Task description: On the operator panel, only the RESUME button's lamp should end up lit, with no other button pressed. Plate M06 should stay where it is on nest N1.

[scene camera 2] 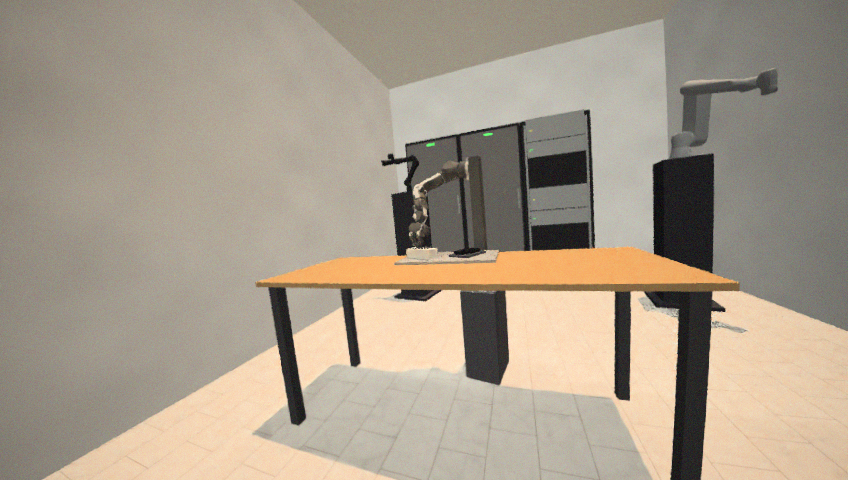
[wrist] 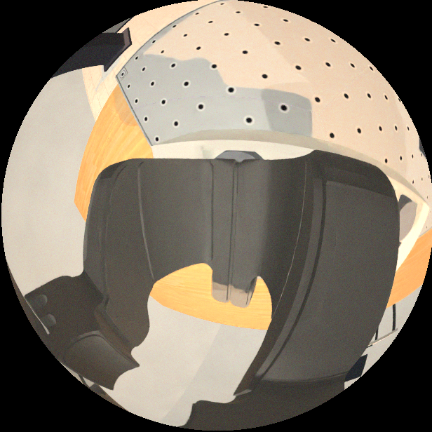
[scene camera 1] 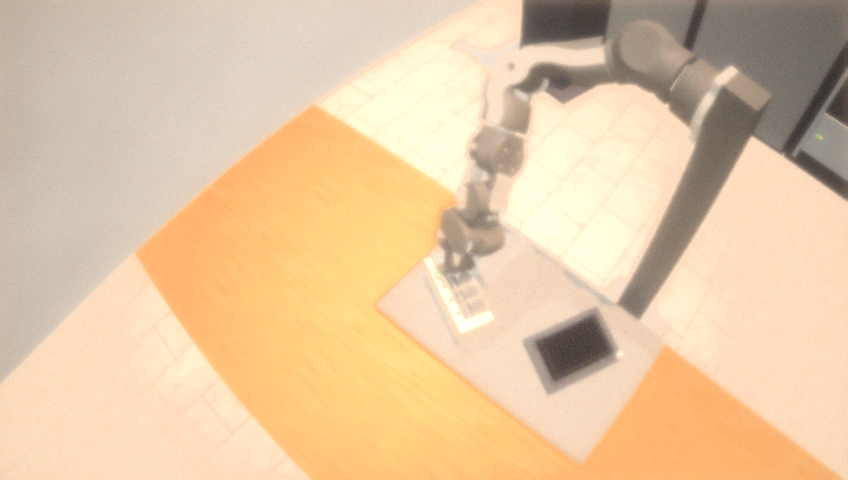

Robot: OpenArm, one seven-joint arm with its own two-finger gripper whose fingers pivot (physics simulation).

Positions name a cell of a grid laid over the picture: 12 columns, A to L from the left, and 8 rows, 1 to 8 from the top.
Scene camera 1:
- my gripper: G5
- black many-welled plate: I6
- cream operator panel: G6
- dark arm post: K2
